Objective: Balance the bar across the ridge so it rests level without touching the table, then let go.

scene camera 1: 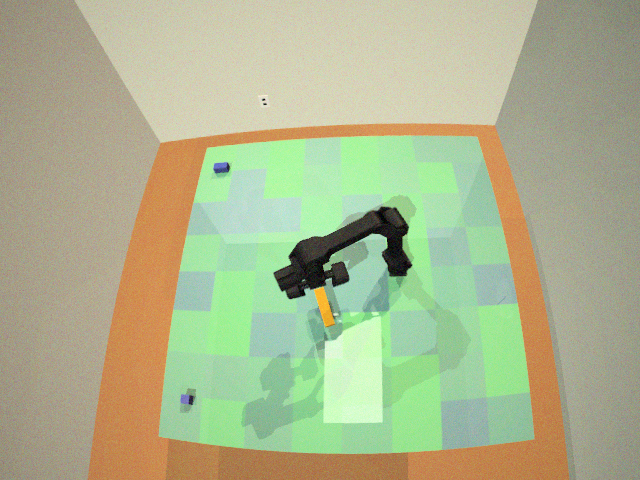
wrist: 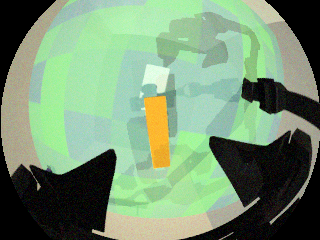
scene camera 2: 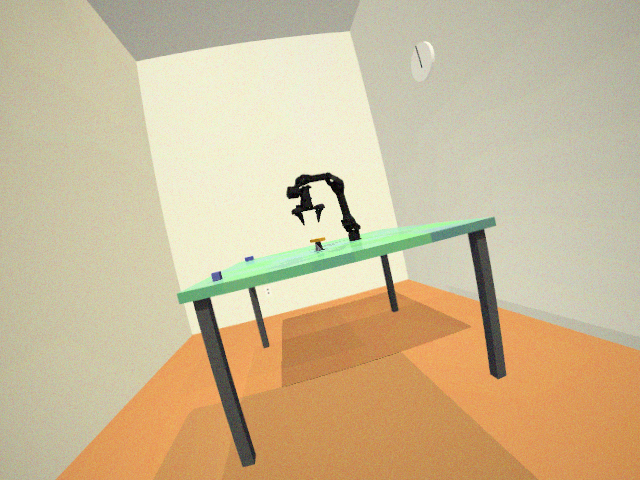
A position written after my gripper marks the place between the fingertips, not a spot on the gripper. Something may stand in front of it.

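Nothing is held in my gripper, which is open; I see it in scene camera 1 at (scene camera 1: 319,290), and the wrist view gives me my gripper (wrist: 163,148) too. There is also a bar (wrist: 155,106) that I can see.
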